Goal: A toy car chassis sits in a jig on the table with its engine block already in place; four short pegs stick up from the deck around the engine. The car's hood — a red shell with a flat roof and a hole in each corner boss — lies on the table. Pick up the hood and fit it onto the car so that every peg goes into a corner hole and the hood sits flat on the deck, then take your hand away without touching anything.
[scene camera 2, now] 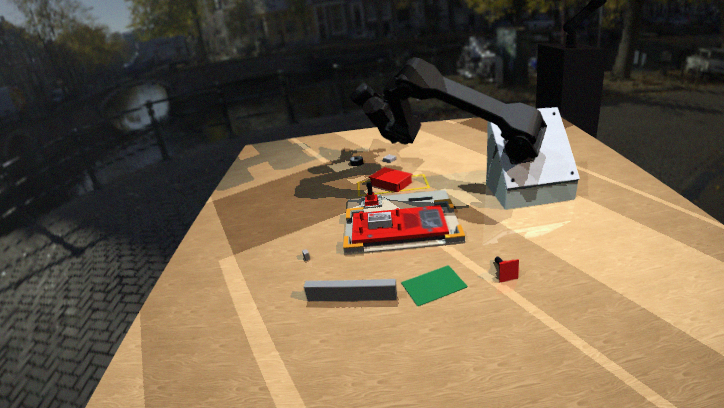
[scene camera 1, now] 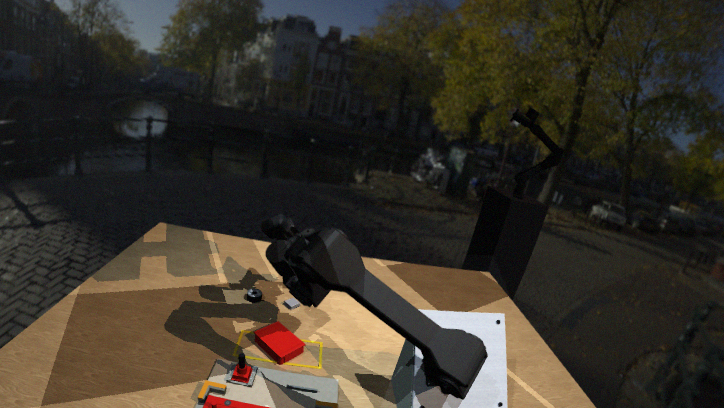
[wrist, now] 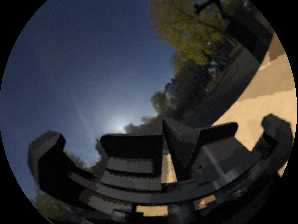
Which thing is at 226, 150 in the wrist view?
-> My gripper.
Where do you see a green plate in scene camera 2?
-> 424, 288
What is my gripper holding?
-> Nothing.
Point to a red hood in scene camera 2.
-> At 390, 179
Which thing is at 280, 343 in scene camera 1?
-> A red hood.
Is my gripper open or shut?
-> Shut.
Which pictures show the grey bar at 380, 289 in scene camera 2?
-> Scene camera 2 only.
